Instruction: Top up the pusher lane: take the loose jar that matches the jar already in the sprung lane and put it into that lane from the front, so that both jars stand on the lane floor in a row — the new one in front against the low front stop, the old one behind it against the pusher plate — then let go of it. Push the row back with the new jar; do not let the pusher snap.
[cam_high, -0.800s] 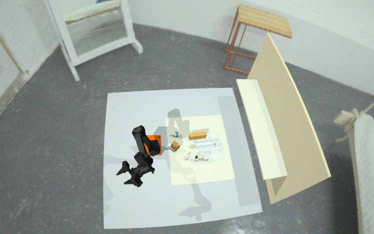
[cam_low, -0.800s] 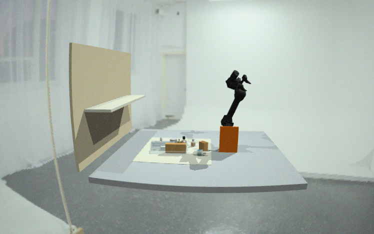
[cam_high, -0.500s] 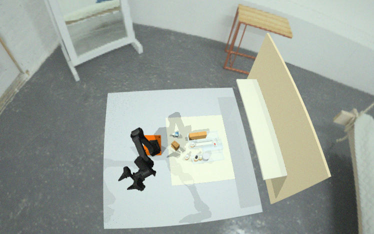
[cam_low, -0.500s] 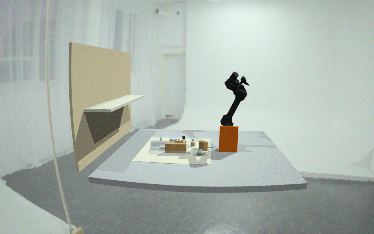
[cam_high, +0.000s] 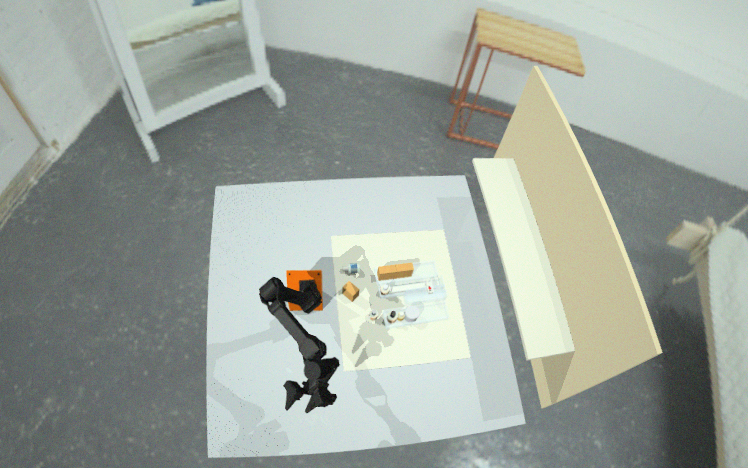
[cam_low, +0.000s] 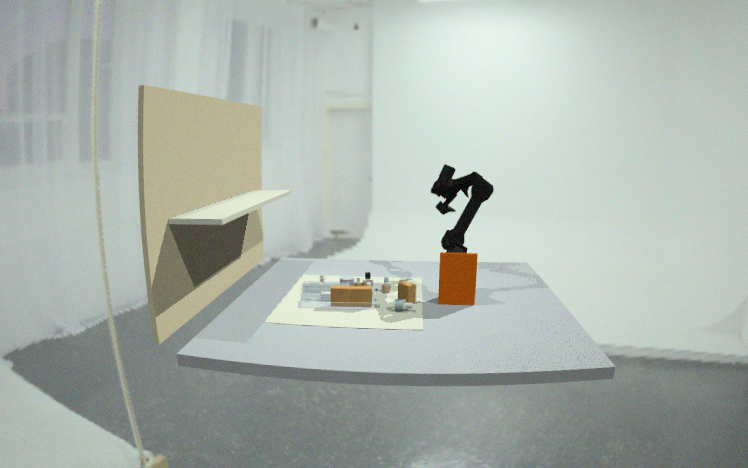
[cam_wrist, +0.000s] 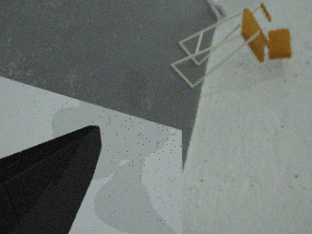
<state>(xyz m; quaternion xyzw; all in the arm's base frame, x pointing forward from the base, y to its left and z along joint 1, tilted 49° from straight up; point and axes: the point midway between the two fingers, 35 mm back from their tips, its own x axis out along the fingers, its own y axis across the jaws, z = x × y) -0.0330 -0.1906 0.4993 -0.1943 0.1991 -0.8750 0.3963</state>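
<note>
Now: gripper tip 540 mm to the right of the tan box, 280 mm above it and 240 mm short of it.
</note>
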